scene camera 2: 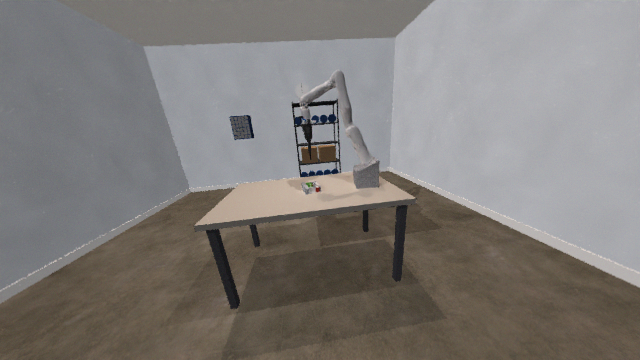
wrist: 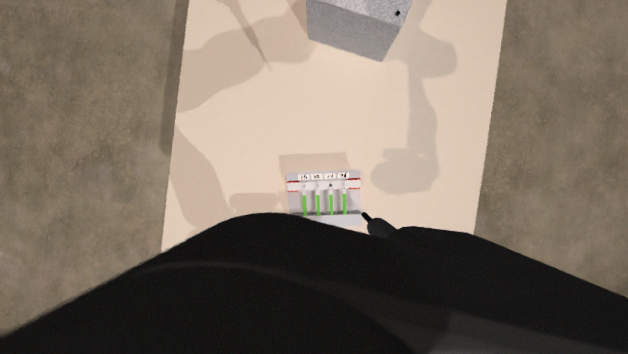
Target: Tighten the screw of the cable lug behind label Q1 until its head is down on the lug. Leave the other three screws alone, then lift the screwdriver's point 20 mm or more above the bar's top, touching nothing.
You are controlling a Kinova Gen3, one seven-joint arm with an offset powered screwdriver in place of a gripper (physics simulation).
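Frame: origin at the arm's base, x left, y ahead, z down, level; millimetres.
Seen in the pictures: hand at its tool point: (scene camera 2: 310, 159) (wrist: 363, 214); arm's base at its link origin: (scene camera 2: 367, 161).
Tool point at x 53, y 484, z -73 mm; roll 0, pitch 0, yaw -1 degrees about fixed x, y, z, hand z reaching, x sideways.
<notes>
Pixels of each thing's top centre, then the offset from my tool point to it. "*": a spot on its surface instead. Level surfaces: height alone.
- screwdriver at its top centre: (wrist: 376, 227) (scene camera 2: 310, 151) dx +0, dy +0, dz -64 mm
- grey terminal block at a spot on its surface: (wrist: 296, 203) * dx -115, dy +42, dz +262 mm
- white bar at a spot on its surface: (wrist: 293, 186) * dx -125, dy -5, dz +223 mm
- dark spot at a spot on its surface: (wrist: 330, 185) * dx -36, dy -20, dz +218 mm
- beige table at its surface level: dz +266 mm
My screwdriver (scene camera 2: 310, 158) (wrist: 365, 215) points down, its tip well above the table and apart from everything. In the wrist view the tip appears just right of the grey terminal block (wrist: 296, 203), which also shows in the scene view (scene camera 2: 306, 190). Four green-sleeved cables lie side by side in the block, ending at a white bar (wrist: 293, 186) with red-marked ends. Four white labels stand in a row beyond the bar; their text is too blurred to tell which is Q1. A dark spot (wrist: 330, 185) shows behind the third label from the left. Screw heights cannot be told.
The block lies on the beige table (scene camera 2: 250, 205) (wrist: 320, 110). The grey robot base (scene camera 2: 366, 176) (wrist: 350, 32) stands at the table's far right in the scene view. A shelf rack (scene camera 2: 318, 144) is behind the table. Arm shadows cross the table top.
</notes>
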